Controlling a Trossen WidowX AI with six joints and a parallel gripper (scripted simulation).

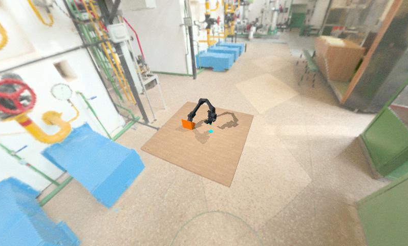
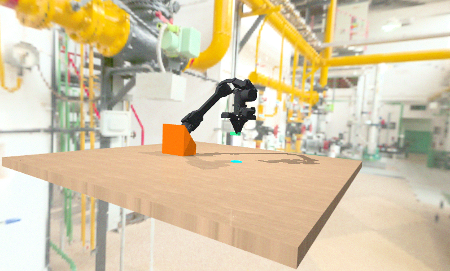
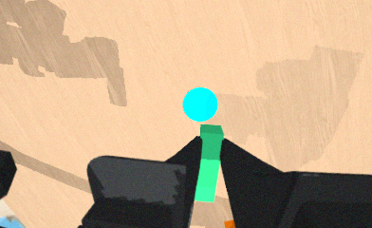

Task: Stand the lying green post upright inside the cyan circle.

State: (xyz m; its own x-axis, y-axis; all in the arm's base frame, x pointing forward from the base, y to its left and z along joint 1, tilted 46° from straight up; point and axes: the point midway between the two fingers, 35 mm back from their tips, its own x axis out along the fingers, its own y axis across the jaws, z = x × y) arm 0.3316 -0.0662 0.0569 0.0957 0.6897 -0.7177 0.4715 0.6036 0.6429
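My gripper tip is now 14 cm above the cyan circle. Round my gripper tip: green post 2 cm behind, 1 cm to the left.
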